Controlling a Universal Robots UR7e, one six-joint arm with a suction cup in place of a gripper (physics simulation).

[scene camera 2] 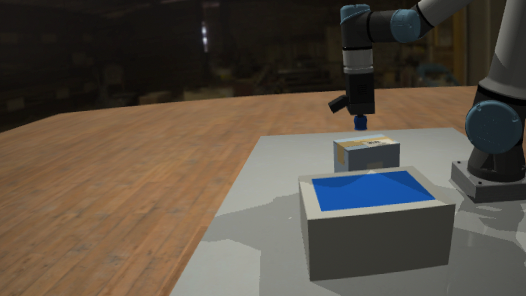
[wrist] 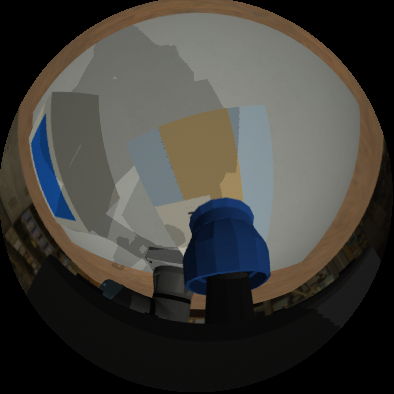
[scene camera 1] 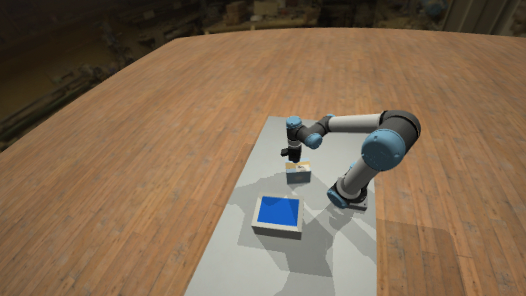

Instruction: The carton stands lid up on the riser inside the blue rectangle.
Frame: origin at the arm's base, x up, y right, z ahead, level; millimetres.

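Seen in the pictures: hand, its tool point: point(scene camera 2: 360, 128) point(wrist: 221, 226); arm's base, origin of its link: point(scene camera 2: 495, 170) point(wrist: 175, 275).
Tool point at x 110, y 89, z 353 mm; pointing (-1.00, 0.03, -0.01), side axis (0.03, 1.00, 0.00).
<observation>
Offsets run from my tool point to a thing's top centre. "spot": to the spot under its first point. Level surfaces: height alone.
The carton @[dx -37, dy +1, dz -14 mm] point(scene camera 1: 298, 176) point(scene camera 2: 375, 157) point(wrist: 200, 150), grey-blue with tan tape and a pale label on its top, stands upright on the grey mat behind the riser in the scene camera 2 view. Its lower front is partly hidden there by the riser. The riser @[dx -39, dy -314, dz +35 mm] point(scene camera 1: 276, 232) point(scene camera 2: 380, 245) point(wrist: 80, 150) is a pale block with a blue rectangle @[spot: dx -39, dy -320, dz +35 mm] point(scene camera 1: 278, 211) point(scene camera 2: 370, 191) point(wrist: 46, 167) on top; no carton is on it. My gripper point(scene camera 1: 296, 160) point(scene camera 2: 360, 123) point(wrist: 222, 212), a blue suction cup, is open and hangs a little above the carton's top, apart from it.
The robot's base point(scene camera 1: 357, 202) point(scene camera 2: 492, 182) stands on the grey mat @[dx -159 mm] point(scene camera 1: 220, 250) point(scene camera 2: 240, 200) to the right of the carton and riser. The mat lies on a wide wooden table point(scene camera 1: 125, 150) point(scene camera 2: 125, 175). Arm shadows fall across the mat and riser.
</observation>
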